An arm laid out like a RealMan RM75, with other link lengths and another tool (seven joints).
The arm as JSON. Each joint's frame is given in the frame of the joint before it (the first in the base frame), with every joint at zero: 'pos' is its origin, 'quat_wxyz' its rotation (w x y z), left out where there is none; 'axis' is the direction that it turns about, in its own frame. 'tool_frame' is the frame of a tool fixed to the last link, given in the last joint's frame.
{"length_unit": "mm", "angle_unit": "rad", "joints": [
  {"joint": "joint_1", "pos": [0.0, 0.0, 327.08], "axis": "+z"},
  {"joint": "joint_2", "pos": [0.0, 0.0, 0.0], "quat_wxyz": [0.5, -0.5, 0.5, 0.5], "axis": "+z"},
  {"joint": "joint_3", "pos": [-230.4, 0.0, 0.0], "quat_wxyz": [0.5, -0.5, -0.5, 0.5], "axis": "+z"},
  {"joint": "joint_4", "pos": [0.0, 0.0, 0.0], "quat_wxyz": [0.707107, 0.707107, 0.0, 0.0], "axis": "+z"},
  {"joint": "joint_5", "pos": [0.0, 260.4, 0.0], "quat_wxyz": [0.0, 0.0, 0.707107, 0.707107], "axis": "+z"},
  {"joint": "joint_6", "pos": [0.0, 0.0, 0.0], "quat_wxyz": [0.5, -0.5, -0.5, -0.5], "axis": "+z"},
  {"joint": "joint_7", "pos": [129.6, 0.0, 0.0], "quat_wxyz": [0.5, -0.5, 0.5, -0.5], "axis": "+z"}
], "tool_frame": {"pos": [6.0, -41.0, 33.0], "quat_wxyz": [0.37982, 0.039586, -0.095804, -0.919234]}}
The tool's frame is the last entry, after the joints.
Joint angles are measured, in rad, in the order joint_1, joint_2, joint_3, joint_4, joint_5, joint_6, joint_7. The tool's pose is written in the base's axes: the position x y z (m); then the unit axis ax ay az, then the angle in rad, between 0 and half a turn. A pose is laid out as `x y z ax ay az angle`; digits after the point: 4 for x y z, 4 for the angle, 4 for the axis.
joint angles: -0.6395, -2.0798, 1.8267, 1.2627, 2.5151, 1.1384, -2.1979
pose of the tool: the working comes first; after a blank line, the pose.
Where each joint sits with the arm in this pose, in the base's axes (m; each line is computed from the numbers above, not from the rounded line before):
joint_1: 0.0000 0.0000 0.3271
joint_2: 0.0000 0.0000 0.3271
joint_3: -0.1614 0.1201 0.2148
joint_4: -0.1614 0.1201 0.2148
joint_5: -0.0489 0.3356 0.1215
joint_6: -0.0489 0.3356 0.1215
joint_7: -0.0930 0.3741 0.0059
the tool: -0.1141 0.3448 -0.0329

-0.1141 0.3448 -0.0329 -0.8882 0.4219 0.1820 2.8195
